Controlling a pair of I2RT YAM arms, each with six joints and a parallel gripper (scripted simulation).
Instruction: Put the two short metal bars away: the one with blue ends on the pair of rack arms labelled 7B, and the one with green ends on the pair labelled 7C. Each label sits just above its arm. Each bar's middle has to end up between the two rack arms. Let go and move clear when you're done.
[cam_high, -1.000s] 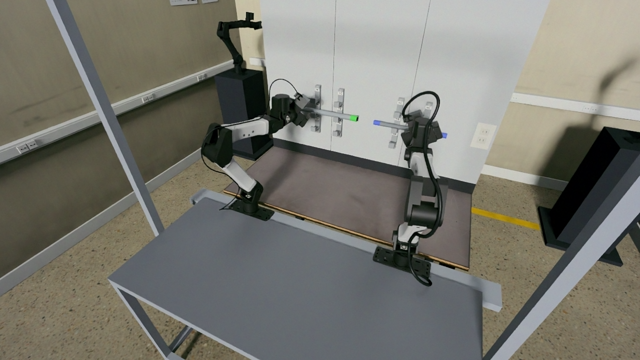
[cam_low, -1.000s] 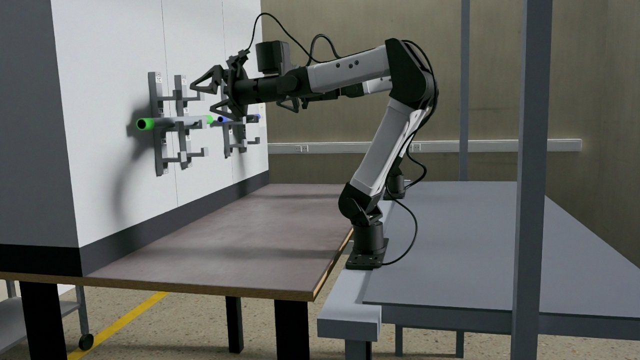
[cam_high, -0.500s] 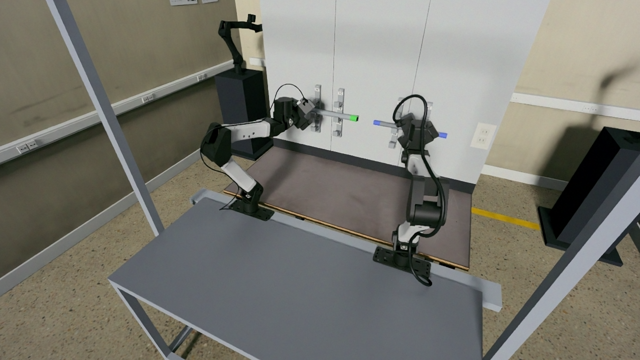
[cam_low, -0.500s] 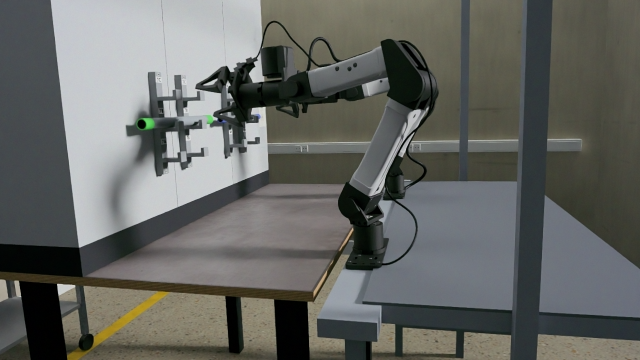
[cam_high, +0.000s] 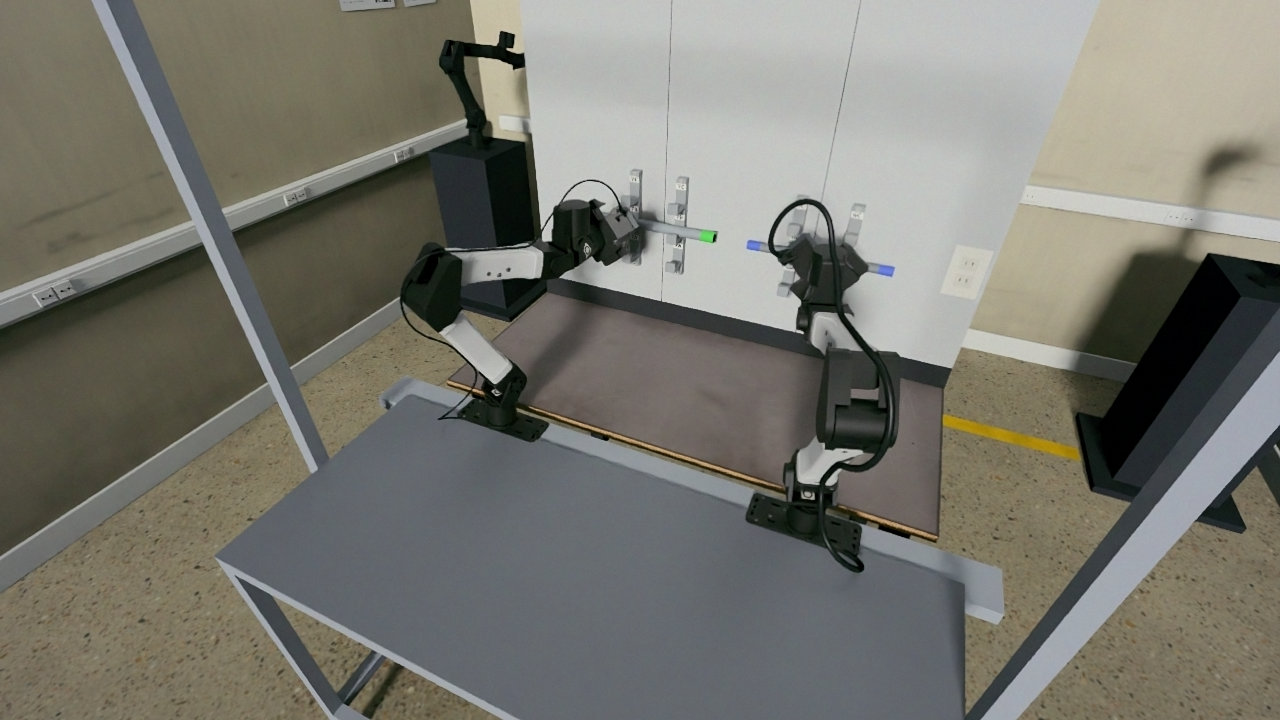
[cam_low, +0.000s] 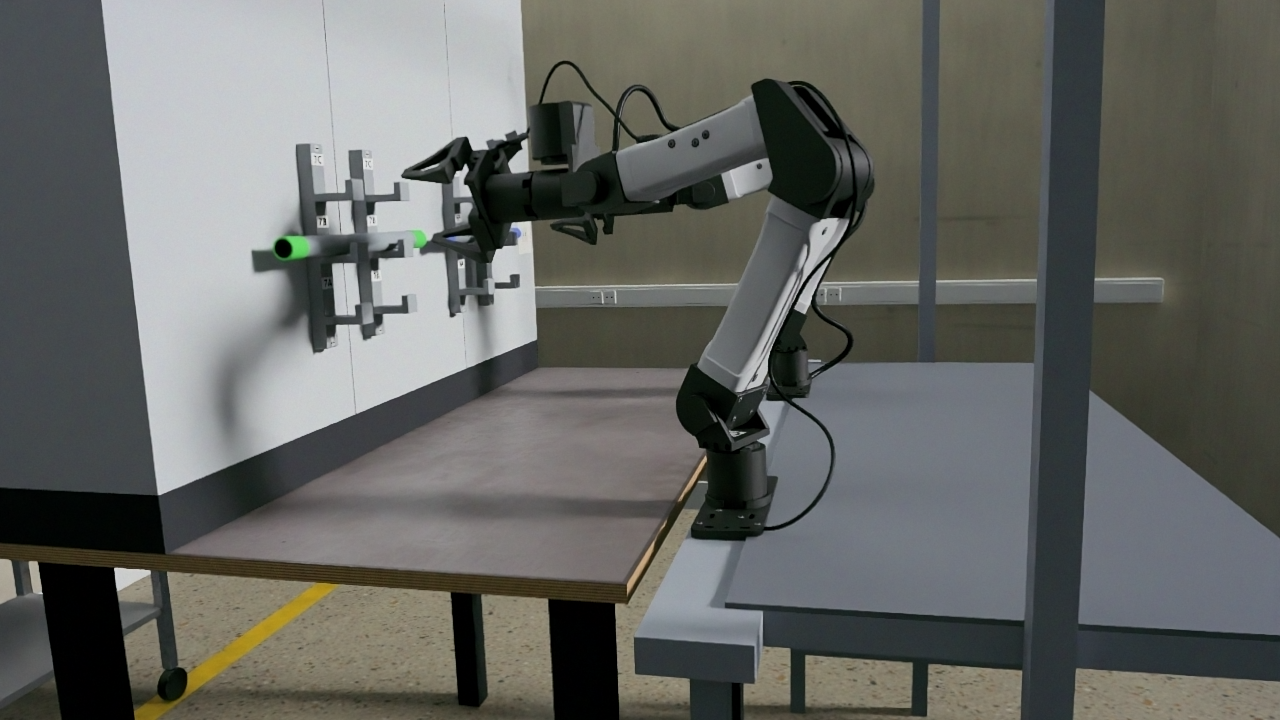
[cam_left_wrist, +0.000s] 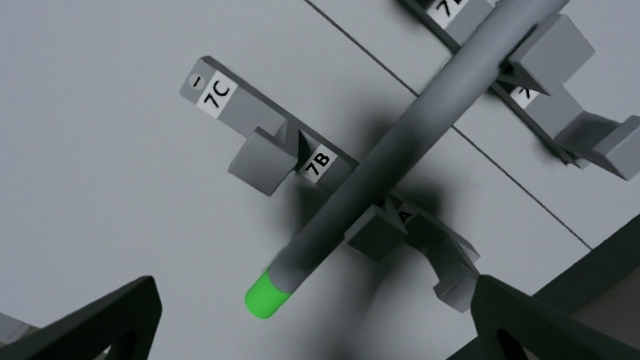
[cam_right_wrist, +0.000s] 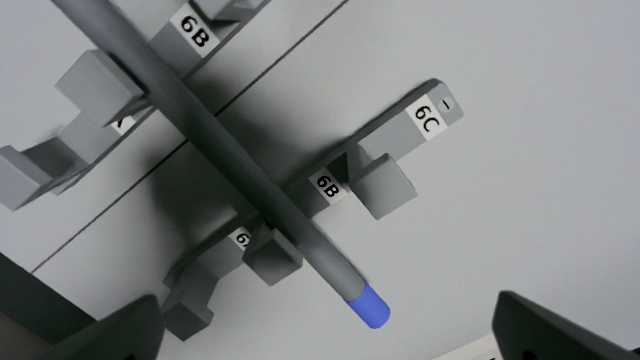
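The green-ended bar lies 120 mm ahead of my left hand, 40 mm to the right of it and 40 mm below it. From my left hand the other things lie so: blue-ended bar: 130 mm ahead, 450 mm to the right, 40 mm below; white wall panel: 270 mm ahead, 240 mm to the right, 120 mm above; wall socket plate: 170 mm ahead, 750 mm to the right, 30 mm below.
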